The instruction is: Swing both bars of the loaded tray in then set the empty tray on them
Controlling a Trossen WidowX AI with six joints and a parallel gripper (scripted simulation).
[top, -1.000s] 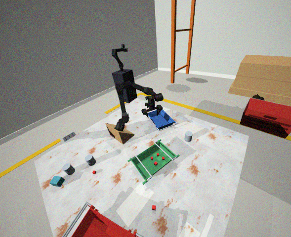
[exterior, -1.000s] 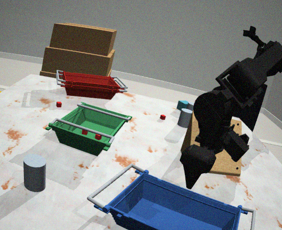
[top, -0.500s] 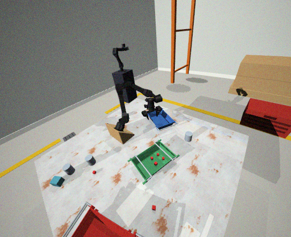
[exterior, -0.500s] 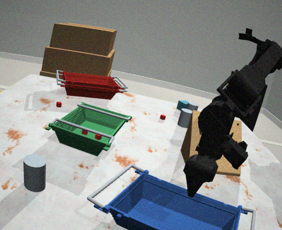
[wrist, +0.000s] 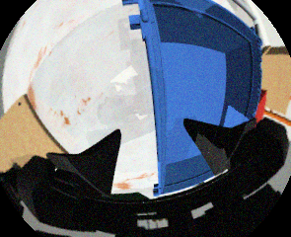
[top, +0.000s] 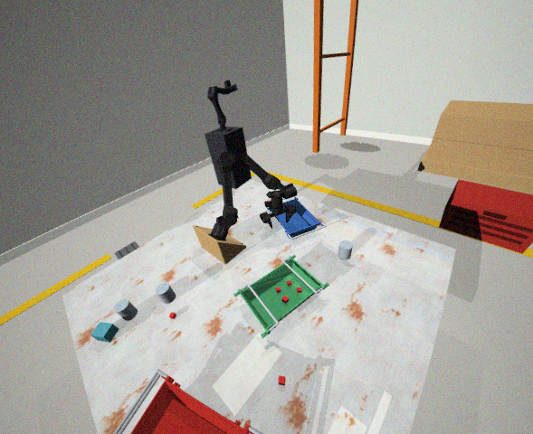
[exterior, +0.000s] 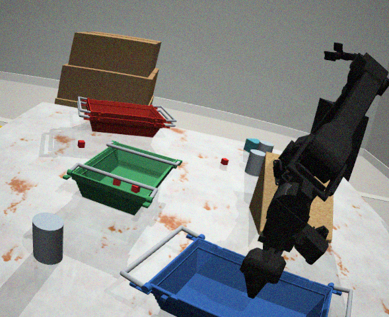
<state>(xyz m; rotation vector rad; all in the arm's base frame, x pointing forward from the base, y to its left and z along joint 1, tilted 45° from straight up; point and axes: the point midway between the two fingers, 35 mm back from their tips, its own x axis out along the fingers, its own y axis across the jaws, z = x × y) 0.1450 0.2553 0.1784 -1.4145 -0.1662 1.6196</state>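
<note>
My gripper tip is now 7 cm to the right of the blue tray, 5 cm short of it and 3 cm below it. The rest, counted from my gripper tip: teal block (83 cm to the right, 25 cm behind, 1 cm above).
</note>
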